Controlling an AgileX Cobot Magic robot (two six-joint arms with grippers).
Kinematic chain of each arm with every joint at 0, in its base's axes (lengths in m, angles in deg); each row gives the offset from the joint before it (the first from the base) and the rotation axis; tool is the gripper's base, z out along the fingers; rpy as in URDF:
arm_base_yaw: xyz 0 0 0.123 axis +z
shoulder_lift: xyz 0 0 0 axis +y
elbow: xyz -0.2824 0 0.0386 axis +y
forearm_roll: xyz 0.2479 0 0.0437 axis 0.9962 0 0.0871
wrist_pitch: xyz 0 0 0 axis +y
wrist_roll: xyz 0.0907 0 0.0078 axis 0.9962 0 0.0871
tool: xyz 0 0 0 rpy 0 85 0
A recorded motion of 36 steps. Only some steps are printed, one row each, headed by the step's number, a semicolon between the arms.
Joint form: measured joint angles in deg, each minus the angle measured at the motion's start. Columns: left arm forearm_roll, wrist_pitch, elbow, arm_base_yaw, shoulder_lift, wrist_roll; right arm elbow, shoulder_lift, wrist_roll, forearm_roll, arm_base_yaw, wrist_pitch.
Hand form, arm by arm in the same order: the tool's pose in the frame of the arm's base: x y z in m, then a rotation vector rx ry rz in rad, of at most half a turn. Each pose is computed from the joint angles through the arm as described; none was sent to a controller.
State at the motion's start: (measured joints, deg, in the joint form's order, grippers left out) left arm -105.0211 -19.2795 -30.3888 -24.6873 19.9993 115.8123; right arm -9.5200 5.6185 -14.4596 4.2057 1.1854 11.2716
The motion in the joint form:
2: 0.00 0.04 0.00 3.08 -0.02 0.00; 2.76 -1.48 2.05 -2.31 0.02 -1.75
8: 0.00 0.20 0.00 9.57 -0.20 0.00; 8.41 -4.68 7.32 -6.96 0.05 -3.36
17: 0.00 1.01 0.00 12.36 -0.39 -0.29; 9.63 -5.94 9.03 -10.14 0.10 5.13
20: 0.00 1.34 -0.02 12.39 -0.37 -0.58; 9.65 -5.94 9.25 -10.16 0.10 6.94
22: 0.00 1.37 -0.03 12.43 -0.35 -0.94; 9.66 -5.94 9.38 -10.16 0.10 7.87
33: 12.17 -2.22 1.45 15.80 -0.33 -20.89; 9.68 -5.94 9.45 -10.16 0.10 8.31
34: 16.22 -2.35 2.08 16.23 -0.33 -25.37; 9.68 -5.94 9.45 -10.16 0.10 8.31
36: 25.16 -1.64 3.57 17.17 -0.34 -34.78; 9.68 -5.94 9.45 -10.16 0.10 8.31
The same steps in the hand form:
2: 0.0745 0.0015 0.3589 0.1152 1.3969 0.0563; 0.0577 0.0017 0.2337 -0.1685 1.5963 -0.1220
8: 0.0731 0.0099 0.3592 0.0372 1.3986 0.1480; 0.0570 0.0006 0.2062 -0.1516 1.6127 -0.1216
17: 0.0718 0.0124 0.3599 0.0099 1.3919 0.1747; 0.0544 -0.0014 0.1870 -0.1699 1.7588 -0.1504
20: 0.0719 0.0119 0.3601 0.0105 1.3898 0.1672; 0.0538 -0.0018 0.1841 -0.1673 1.7910 -0.1487
22: 0.0719 0.0119 0.3602 0.0061 1.3898 0.1623; 0.0535 -0.0019 0.1826 -0.1655 1.8075 -0.1475
33: 0.0716 0.0224 0.3567 -0.1907 1.3456 0.1480; 0.0533 -0.0020 0.1818 -0.1646 1.8156 -0.1468
34: 0.0719 0.0231 0.3555 -0.2025 1.3283 0.1507; 0.0533 -0.0020 0.1818 -0.1646 1.8156 -0.1468
36: 0.0731 0.0225 0.3521 -0.2018 1.2955 0.1478; 0.0533 -0.0020 0.1818 -0.1646 1.8156 -0.1468

